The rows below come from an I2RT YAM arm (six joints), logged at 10 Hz.
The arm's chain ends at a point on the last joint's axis. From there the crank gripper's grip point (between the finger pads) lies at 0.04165 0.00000 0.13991 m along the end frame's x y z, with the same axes.
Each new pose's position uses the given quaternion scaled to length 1; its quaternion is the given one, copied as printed.
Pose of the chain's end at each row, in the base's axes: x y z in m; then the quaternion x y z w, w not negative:
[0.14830, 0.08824, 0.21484, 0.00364, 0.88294, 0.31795, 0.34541]
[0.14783, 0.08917, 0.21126, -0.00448, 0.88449, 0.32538, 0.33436]
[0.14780, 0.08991, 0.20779, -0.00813, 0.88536, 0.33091, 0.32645]
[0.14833, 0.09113, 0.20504, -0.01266, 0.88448, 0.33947, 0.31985]
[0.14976, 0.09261, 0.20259, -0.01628, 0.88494, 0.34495, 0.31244]
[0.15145, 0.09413, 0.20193, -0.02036, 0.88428, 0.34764, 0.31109]
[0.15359, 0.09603, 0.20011, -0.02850, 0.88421, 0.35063, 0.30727]
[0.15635, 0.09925, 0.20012, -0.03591, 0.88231, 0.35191, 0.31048]
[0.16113, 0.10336, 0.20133, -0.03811, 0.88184, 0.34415, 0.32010]
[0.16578, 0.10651, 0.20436, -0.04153, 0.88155, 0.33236, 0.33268]
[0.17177, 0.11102, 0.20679, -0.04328, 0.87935, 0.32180, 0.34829]
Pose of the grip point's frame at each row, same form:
[0.20225, 0.17586, 0.11129, 0.00364, 0.88294, 0.31795, 0.34541]
[0.19784, 0.17885, 0.10750, -0.00448, 0.88449, 0.32538, 0.33436]
[0.19516, 0.18103, 0.10404, -0.00813, 0.88536, 0.33091, 0.32645]
[0.19317, 0.18439, 0.10208, -0.01266, 0.88448, 0.33947, 0.31985]
[0.19206, 0.18723, 0.09979, -0.01628, 0.88494, 0.34495, 0.31244]
[0.19289, 0.18943, 0.09941, -0.02036, 0.88428, 0.34764, 0.31109]
[0.19310, 0.19211, 0.09756, -0.02850, 0.88421, 0.35063, 0.30727]
[0.19596, 0.19571, 0.09797, -0.03591, 0.88231, 0.35191, 0.31048]
[0.20345, 0.19807, 0.09863, -0.03811, 0.88184, 0.34415, 0.32010]
[0.21170, 0.19852, 0.10075, -0.04153, 0.88155, 0.33236, 0.33268]
[0.22218, 0.20059, 0.10313, -0.04328, 0.87935, 0.32180, 0.34829]

